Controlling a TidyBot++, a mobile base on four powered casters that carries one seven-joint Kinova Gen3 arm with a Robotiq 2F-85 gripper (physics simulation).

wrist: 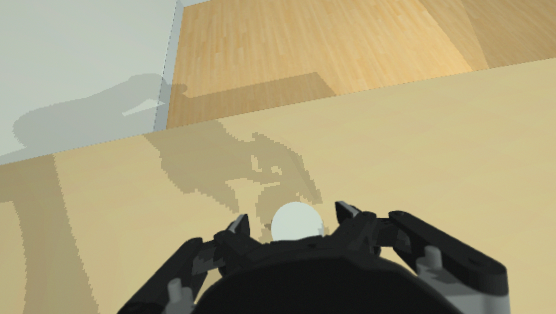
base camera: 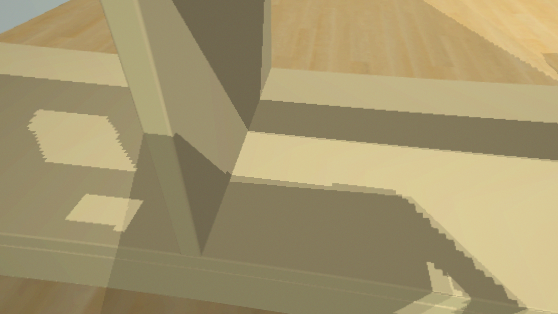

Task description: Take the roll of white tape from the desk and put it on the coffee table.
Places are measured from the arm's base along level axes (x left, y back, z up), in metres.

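Where they show: gripper, between the fingertips: (wrist: 292, 217).
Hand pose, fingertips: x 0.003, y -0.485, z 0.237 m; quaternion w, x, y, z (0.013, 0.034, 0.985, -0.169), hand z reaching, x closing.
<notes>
Things, the pixels of their top centre, and the offset from my fingertips. "spot": a spot on its surface instead. Level surfaces: height alone.
- white tape, centre of its top: (wrist: 297, 228) dx -0.002, dy +0.011, dz +0.000 m
- light wooden table top, height of its surface: dz -0.024 m
- pale table frame, a spot on its surface: (base camera: 165, 90) spot: dx +0.071, dy +0.208, dz -0.393 m
- Wooden floor, height of its surface: dz -0.634 m
The roll of white tape (wrist: 297, 221) shows as a pale round shape in the wrist view, low at the middle, its lower part hidden by the gripper's body. My gripper (wrist: 292, 217) is open, with a fingertip apart from the roll on each side. The roll is over or on a light wooden table top (wrist: 425, 150); whether it touches the surface is hard to tell. In the base camera view, a pale table frame (base camera: 165, 90) with an upright panel and a lower board stands close in front; the roll and the gripper do not show there.
A pale wall (wrist: 75, 50) stands at the upper left of the wrist view, beyond the table top's far edge. Wooden floor (wrist: 260, 45) (base camera: 350, 40) lies beyond the furniture. Shadows of the arm and gripper fall across the table top and the wall.
</notes>
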